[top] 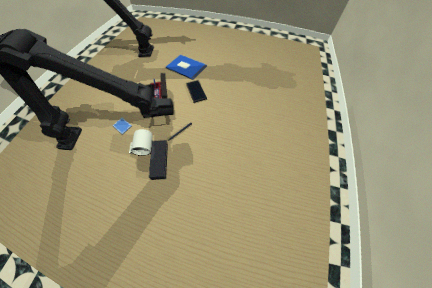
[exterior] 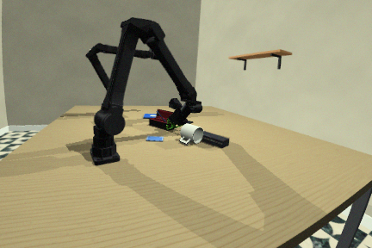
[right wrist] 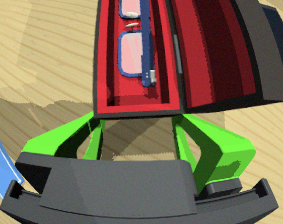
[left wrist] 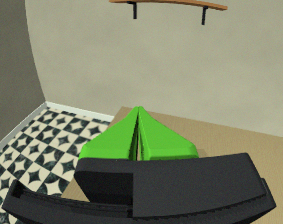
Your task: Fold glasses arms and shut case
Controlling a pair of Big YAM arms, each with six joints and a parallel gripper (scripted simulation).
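Right now the glasses case is 52 cm to the right of my left hand, 45 cm below it and 16 cm behind it.
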